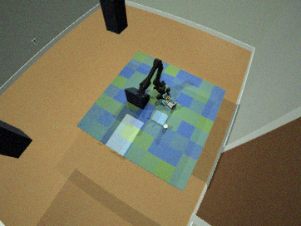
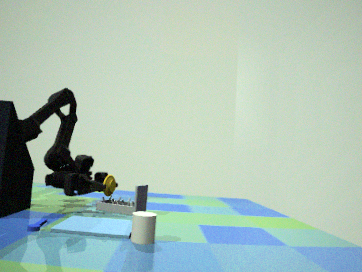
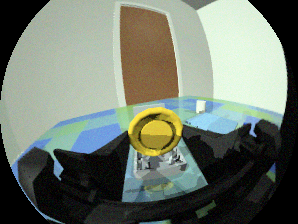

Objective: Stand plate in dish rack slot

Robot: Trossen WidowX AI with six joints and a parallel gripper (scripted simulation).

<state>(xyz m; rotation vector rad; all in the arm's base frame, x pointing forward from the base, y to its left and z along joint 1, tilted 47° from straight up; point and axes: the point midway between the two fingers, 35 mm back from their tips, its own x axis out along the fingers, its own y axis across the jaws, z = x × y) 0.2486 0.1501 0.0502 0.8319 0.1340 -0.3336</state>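
My gripper tip is 40 mm short of the grey dish rack, 40 mm above it and 10 mm to the left of it. The rest, counted from my gripper tip: small blue block 270 mm to the right, 90 mm behind, 60 mm below; then light blue flat sheet 230 mm to the right, 60 mm below, 20 mm ahead; then small yellow plate 10 mm behind.
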